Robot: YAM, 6 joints.
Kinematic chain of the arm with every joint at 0, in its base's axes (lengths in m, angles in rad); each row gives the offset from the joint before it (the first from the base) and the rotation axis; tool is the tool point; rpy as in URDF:
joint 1: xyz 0 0 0.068 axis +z
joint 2: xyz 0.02 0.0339 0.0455 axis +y
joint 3: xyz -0.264 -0.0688 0 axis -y
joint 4: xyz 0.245 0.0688 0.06 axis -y
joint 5: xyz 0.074 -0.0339 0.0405 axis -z
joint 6: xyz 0.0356 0 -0.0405 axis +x
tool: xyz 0 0 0 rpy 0 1.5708 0
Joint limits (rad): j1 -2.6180..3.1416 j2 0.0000..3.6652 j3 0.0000..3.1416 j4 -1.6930..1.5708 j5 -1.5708..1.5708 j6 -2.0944..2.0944
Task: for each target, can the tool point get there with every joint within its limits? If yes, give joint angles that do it. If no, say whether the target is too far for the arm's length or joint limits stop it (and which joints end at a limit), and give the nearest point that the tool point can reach.
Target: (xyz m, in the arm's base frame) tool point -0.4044 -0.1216 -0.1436
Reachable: no: joint limits stop it (at a limit: joint 1) | nearest point -0.3738 -0.1747 -0.1436 | short by 0.061 m
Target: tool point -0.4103 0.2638 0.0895
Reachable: yes | joints 2.5967 2.3257 1.4149 0.3224 0.3724 1.5888
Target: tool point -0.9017 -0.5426 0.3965
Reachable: no: too far | nearest point -0.5343 -0.3215 0.2790 | short by 0.445 m
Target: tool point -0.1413 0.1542 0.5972
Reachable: yes | joints -0.6680 0.6150 1.8641 0.6953 -1.2295 -1.1387
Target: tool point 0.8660 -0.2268 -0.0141
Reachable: no: too far | nearest point 0.6184 -0.1620 0.0232 | short by 0.259 m
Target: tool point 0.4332 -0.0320 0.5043
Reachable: yes | joints -0.0369 1.9758 2.3627 -0.3851 0.4675 -1.4032
